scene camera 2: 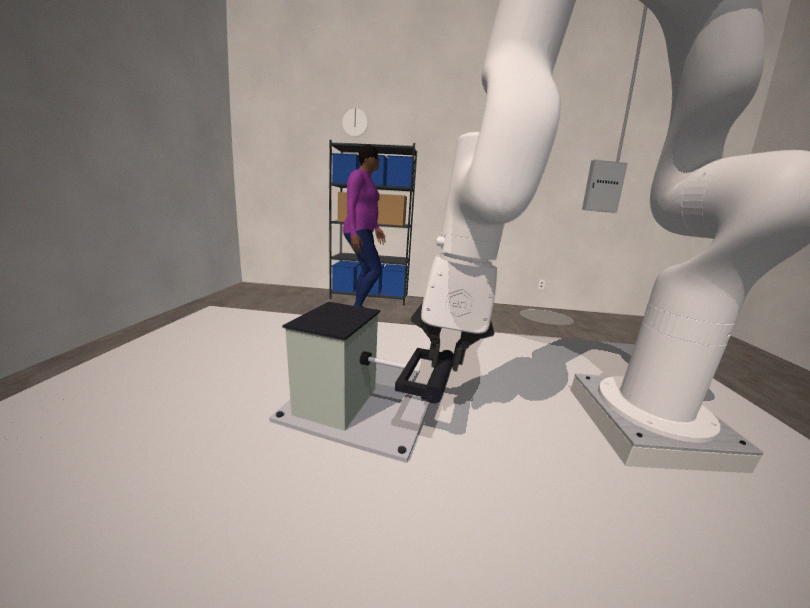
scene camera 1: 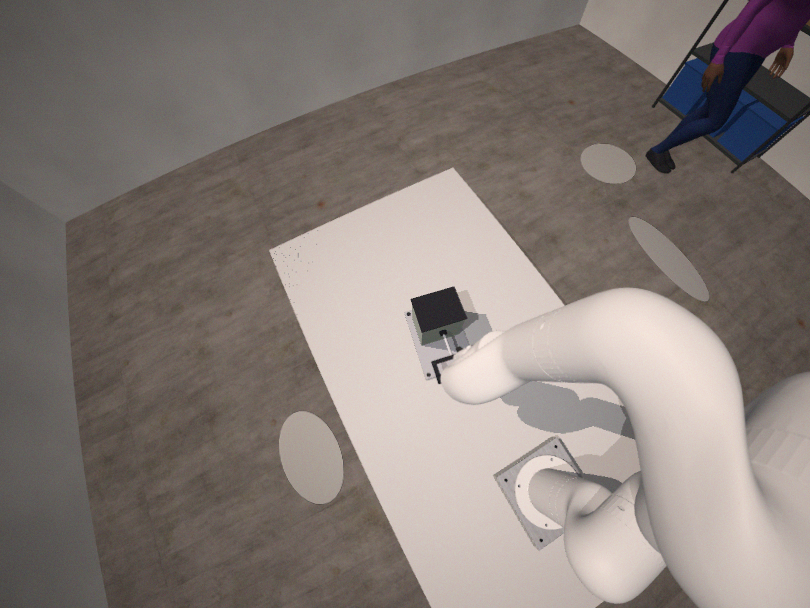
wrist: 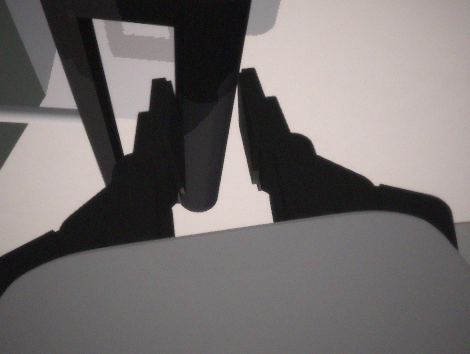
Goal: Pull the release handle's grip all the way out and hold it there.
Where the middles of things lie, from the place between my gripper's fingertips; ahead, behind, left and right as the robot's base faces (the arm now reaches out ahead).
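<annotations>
Relative to the grey base plate (scene camera 2: 388, 424), my gripper is 20 mm to the left of it, 140 mm short of it and 110 mm above it.
</annotations>
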